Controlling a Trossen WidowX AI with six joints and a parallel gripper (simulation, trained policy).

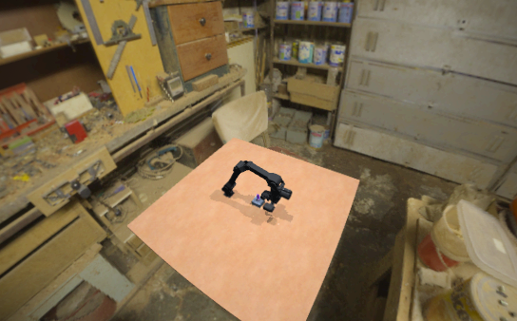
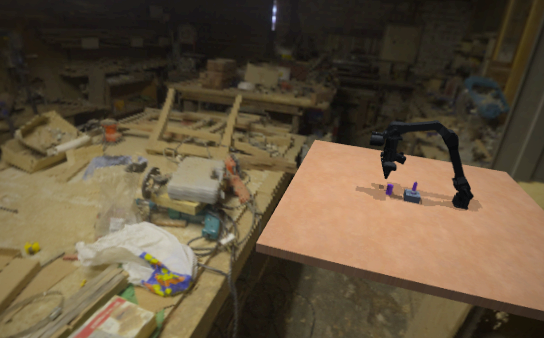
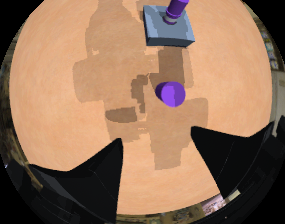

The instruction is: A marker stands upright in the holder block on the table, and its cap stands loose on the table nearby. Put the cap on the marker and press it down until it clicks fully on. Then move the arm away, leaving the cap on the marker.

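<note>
The purple cap is 60 mm below my gripper tip, 30 mm to the left of it and 30 mm behind it. Also, from my gripper tip: blue-grey holder block: 140 mm behind, 70 mm below, 40 mm to the left.
</note>
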